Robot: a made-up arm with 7 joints. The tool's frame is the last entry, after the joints. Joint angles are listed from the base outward.
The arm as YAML. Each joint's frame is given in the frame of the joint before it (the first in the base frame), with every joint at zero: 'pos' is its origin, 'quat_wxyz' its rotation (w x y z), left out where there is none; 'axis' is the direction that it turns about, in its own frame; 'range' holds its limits. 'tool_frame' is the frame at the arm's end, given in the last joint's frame.
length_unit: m
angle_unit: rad
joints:
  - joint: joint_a
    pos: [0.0, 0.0, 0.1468]
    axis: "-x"
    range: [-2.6, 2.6]
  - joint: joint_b
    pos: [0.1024, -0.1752, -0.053]
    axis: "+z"
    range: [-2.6, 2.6]
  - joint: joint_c
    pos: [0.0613, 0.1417, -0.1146]
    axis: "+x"
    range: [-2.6, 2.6]
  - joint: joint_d
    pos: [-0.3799, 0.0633, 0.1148]
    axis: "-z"
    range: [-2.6, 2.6]
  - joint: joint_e
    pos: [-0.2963, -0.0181, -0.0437]
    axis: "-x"
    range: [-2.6, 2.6]
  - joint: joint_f
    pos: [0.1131, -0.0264, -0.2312]
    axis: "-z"
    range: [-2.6, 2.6]
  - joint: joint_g
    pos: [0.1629, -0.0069, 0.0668]
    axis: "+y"
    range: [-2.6, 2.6]
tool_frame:
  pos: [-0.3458, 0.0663, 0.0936]
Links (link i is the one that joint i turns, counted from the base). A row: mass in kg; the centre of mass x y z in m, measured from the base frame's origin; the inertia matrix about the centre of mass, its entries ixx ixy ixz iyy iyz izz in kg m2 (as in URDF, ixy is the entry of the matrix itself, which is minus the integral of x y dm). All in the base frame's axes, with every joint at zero. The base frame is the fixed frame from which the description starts. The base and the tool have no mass.
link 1: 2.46; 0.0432 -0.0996 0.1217; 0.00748 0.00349 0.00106 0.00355 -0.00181 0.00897
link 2: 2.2; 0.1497 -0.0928 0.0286; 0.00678 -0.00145 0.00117 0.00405 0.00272 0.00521
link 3: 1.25; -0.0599 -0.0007 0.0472; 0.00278 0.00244 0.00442 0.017 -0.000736 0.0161
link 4: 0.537; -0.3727 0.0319 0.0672; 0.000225 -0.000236 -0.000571 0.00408 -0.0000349 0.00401
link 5: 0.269; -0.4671 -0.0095 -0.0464; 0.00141 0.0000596 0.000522 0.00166 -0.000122 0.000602
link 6: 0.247; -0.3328 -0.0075 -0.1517; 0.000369 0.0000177 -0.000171 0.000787 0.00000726 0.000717
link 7: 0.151; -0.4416 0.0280 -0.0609; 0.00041 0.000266 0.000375 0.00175 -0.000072 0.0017
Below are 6 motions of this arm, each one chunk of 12 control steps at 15 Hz.
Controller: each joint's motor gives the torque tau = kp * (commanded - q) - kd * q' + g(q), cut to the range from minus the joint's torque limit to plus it. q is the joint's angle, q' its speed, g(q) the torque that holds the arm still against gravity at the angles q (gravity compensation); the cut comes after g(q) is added. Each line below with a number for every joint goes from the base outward.
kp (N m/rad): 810 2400 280 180 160 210 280
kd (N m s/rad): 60 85 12 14 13 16 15
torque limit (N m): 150 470 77 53 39 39 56
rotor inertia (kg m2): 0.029 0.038 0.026 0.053 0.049 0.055 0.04
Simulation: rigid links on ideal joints. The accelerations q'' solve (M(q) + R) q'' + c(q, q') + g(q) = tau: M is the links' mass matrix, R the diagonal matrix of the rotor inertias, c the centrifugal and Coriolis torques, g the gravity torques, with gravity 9.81 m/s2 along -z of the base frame. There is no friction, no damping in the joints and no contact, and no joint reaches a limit. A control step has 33 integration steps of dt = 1/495 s. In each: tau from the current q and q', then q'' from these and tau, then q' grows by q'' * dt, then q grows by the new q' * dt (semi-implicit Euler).
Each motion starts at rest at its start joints. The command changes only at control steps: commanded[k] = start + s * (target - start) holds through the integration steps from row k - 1 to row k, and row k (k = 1, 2, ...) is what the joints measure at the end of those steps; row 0 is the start. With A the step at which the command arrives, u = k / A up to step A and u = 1 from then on. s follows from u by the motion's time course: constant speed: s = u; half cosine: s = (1 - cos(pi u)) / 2; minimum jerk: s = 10 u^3 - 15 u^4 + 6 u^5; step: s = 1 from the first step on.
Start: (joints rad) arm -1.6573 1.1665 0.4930 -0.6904 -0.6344 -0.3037 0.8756
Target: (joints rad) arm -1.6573 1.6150 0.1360 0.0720 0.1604 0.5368 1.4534
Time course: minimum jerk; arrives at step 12
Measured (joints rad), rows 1 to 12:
1: -1.6573 1.1685 0.4916 -0.6882 -0.6321 -0.3012 0.8777
2: -1.6572 1.1806 0.4826 -0.6740 -0.6175 -0.2852 0.8910
3: -1.6571 1.2086 0.4615 -0.6382 -0.5805 -0.2449 0.9230
4: -1.6569 1.2537 0.4269 -0.5763 -0.5165 -0.1756 0.9763
5: -1.6567 1.3129 0.3809 -0.4899 -0.4269 -0.0793 1.0481
6: -1.6565 1.3804 0.3279 -0.3858 -0.3186 0.0364 1.1321
7: -1.6565 1.4490 0.2735 -0.2743 -0.2022 0.1601 1.2194
8: -1.6566 1.5114 0.2236 -0.1669 -0.0900 0.2788 1.3008
9: -1.6567 1.5611 0.1832 -0.0746 0.0065 0.3803 1.3679
10: -1.6568 1.5941 0.1556 -0.0055 0.0788 0.4556 1.4149
11: -1.6569 1.6103 0.1414 0.0373 0.1235 0.5014 1.4406
12: -1.6570 1.6144 0.1370 0.0577 0.1449 0.5226 1.4499

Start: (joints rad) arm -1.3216 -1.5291 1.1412 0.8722 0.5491 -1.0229 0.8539
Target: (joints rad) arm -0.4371 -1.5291 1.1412 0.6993 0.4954 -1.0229 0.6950
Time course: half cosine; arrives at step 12
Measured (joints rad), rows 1 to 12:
1: -1.3126 -1.5291 1.1412 0.8706 0.5486 -1.0229 0.8520
2: -1.2826 -1.5291 1.1411 0.8649 0.5468 -1.0229 0.8457
3: -1.2282 -1.5292 1.1410 0.8543 0.5437 -1.0229 0.8348
4: -1.1513 -1.5292 1.1408 0.8389 0.5393 -1.0229 0.8198
5: -1.0563 -1.5292 1.1407 0.8199 0.5338 -1.0229 0.8018
6: -0.9494 -1.5292 1.1405 0.7985 0.5275 -1.0228 0.7819
7: -0.8378 -1.5292 1.1405 0.7763 0.5209 -1.0228 0.7614
8: -0.7290 -1.5292 1.1405 0.7547 0.5144 -1.0228 0.7419
9: -0.6305 -1.5292 1.1405 0.7353 0.5084 -1.0228 0.7246
10: -0.5490 -1.5292 1.1406 0.7193 0.5033 -1.0228 0.7107
11: -0.4899 -1.5292 1.1407 0.7078 0.4995 -1.0228 0.7012
12: -0.4574 -1.5292 1.1408 0.7016 0.4973 -1.0228 0.6966

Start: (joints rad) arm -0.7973 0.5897 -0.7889 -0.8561 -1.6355 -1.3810 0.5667
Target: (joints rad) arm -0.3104 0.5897 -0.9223 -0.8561 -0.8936 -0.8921 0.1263
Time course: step
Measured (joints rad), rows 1 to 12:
1: -0.5152 0.5904 -0.8973 -0.8482 -1.2328 -1.1004 0.2525
2: -0.3896 0.5915 -0.9171 -0.8576 -1.0357 -0.9762 0.1612
3: -0.3409 0.5905 -0.9213 -0.8590 -0.9531 -0.9261 0.1361
4: -0.3221 0.5900 -0.9222 -0.8582 -0.9185 -0.9058 0.1291
5: -0.3149 0.5898 -0.9223 -0.8573 -0.9041 -0.8976 0.1271
6: -0.3121 0.5898 -0.9223 -0.8567 -0.8980 -0.8943 0.1265
7: -0.3111 0.5897 -0.9223 -0.8564 -0.8954 -0.8930 0.1264
8: -0.3107 0.5897 -0.9223 -0.8562 -0.8944 -0.8925 0.1263
9: -0.3105 0.5897 -0.9223 -0.8562 -0.8939 -0.8922 0.1263
10: -0.3104 0.5897 -0.9223 -0.8561 -0.8937 -0.8922 0.1263
11: -0.3104 0.5897 -0.9223 -0.8561 -0.8937 -0.8921 0.1263
12: -0.3104 0.5897 -0.9223 -0.8561 -0.8936 -0.8921 0.1263

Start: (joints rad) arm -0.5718 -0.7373 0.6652 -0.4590 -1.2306 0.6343 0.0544
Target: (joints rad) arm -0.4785 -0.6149 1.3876 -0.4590 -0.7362 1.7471 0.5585
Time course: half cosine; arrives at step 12
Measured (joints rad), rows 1 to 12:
1: -0.5709 -0.7355 0.6751 -0.4590 -1.2259 0.6454 0.0606
2: -0.5677 -0.7298 0.7062 -0.4591 -1.2100 0.6827 0.0805
3: -0.5619 -0.7205 0.7585 -0.4593 -1.1809 0.7501 0.1150
4: -0.5538 -0.7082 0.8290 -0.4596 -1.1393 0.8458 0.1623
5: -0.5437 -0.6938 0.9128 -0.4599 -1.0875 0.9643 0.2194
6: -0.5324 -0.6781 1.0044 -0.4600 -1.0287 1.0979 0.2824
7: -0.5206 -0.6623 1.0975 -0.4601 -0.9669 1.2377 0.3470
8: -0.5091 -0.6475 1.1857 -0.4601 -0.9063 1.3743 0.4089
9: -0.4987 -0.6346 1.2631 -0.4600 -0.8509 1.4983 0.4638
10: -0.4901 -0.6245 1.3244 -0.4599 -0.8046 1.6014 0.5079
11: -0.4839 -0.6179 1.3654 -0.4598 -0.7705 1.6765 0.5384
12: -0.4806 -0.6153 1.3833 -0.4596 -0.7509 1.7184 0.5530

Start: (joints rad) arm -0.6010 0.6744 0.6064 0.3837 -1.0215 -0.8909 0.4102
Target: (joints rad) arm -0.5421 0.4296 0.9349 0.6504 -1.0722 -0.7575 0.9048
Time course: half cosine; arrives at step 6
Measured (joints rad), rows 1 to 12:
1: -0.5987 0.6602 0.6237 0.3941 -1.0234 -0.8857 0.4340
2: -0.5913 0.6194 0.6746 0.4275 -1.0296 -0.8691 0.5059
3: -0.5794 0.5608 0.7499 0.4815 -1.0396 -0.8427 0.6151
4: -0.5657 0.5000 0.8305 0.5436 -1.0512 -0.8121 0.7348
5: -0.5538 0.4531 0.8952 0.5979 -1.0616 -0.7851 0.8336
6: -0.5466 0.4327 0.9266 0.6305 -1.0680 -0.7687 0.8851
7: -0.5438 0.4300 0.9333 0.6431 -1.0706 -0.7620 0.8994
8: -0.5428 0.4296 0.9346 0.6476 -1.0716 -0.7593 0.9033
9: -0.5424 0.4296 0.9349 0.6493 -1.0719 -0.7582 0.9044
10: -0.5422 0.4296 0.9349 0.6500 -1.0721 -0.7578 0.9047
11: -0.5421 0.4296 0.9349 0.6502 -1.0722 -0.7576 0.9048
12: -0.5421 0.4296 0.9349 0.6503 -1.0722 -0.7575 0.9048

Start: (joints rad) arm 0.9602 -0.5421 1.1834 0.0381 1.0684 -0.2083 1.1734
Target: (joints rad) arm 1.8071 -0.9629 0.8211 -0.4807 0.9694 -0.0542 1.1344
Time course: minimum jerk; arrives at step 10
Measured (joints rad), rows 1 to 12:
1: 0.9645 -0.5452 1.1809 0.0356 1.0679 -0.2075 1.1732
2: 0.9912 -0.5637 1.1658 0.0201 1.0647 -0.2028 1.1717
3: 1.0551 -0.6046 1.1320 -0.0178 1.0573 -0.1914 1.1684
4: 1.1592 -0.6665 1.0802 -0.0801 1.0452 -0.1728 1.1632
5: 1.2937 -0.7414 1.0170 -0.1617 1.0296 -0.1486 1.1566
6: 1.4407 -0.8179 0.9518 -0.2517 1.0127 -0.1220 1.1496
7: 1.5784 -0.8843 0.8944 -0.3369 0.9970 -0.0970 1.1433
8: 1.6872 -0.9314 0.8526 -0.4051 0.9846 -0.0771 1.1385
9: 1.7558 -0.9556 0.8301 -0.4487 0.9767 -0.0643 1.1358
10: 1.7873 -0.9619 0.8231 -0.4691 0.9728 -0.0583 1.1347
11: 1.7996 -0.9627 0.8216 -0.4767 0.9710 -0.0558 1.1345
12: 1.8042 -0.9629 0.8213 -0.4794 0.9701 -0.0548 1.1344

